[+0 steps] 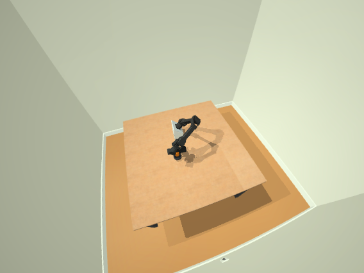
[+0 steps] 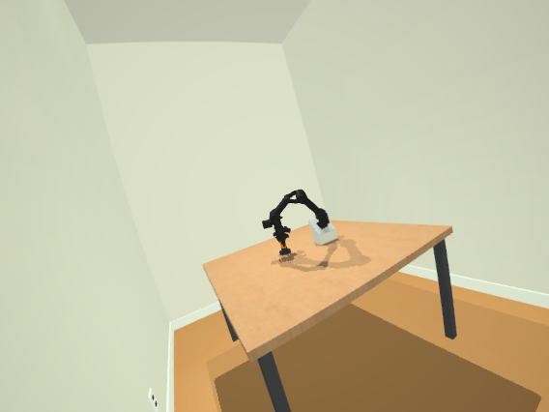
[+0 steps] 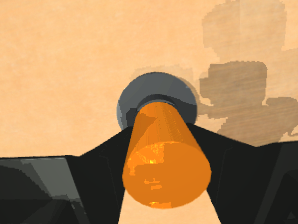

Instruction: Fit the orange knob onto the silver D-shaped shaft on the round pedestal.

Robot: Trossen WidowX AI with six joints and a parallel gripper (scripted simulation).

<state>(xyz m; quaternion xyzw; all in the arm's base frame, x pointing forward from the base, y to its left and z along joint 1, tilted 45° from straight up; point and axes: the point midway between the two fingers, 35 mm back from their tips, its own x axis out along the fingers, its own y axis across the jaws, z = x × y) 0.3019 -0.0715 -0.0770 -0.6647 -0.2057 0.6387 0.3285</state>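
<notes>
Now: the orange knob 30 mm above my gripper tip. Round my gripper tip: pedestal 20 mm below.
</notes>
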